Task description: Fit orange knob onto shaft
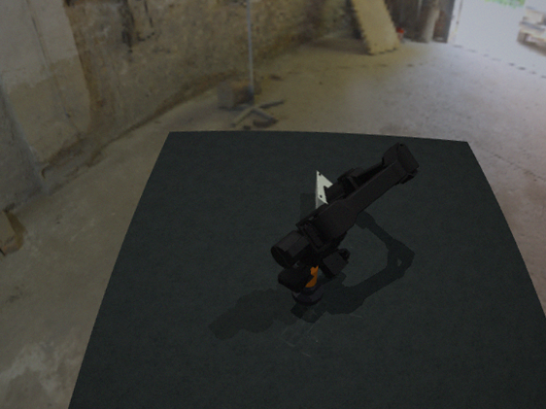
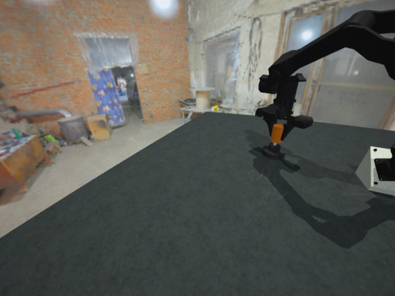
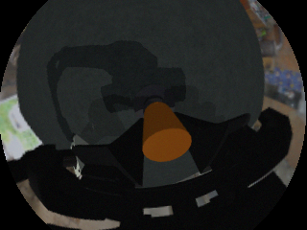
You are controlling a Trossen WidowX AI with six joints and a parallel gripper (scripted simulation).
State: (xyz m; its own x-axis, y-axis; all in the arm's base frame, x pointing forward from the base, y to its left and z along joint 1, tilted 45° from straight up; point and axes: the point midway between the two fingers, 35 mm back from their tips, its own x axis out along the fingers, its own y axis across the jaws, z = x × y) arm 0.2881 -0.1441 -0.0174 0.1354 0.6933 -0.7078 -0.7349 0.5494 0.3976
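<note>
The orange knob lies 30 mm above my gripper tip. Also, from my gripper tip: round pedestal: 40 mm below.
</note>
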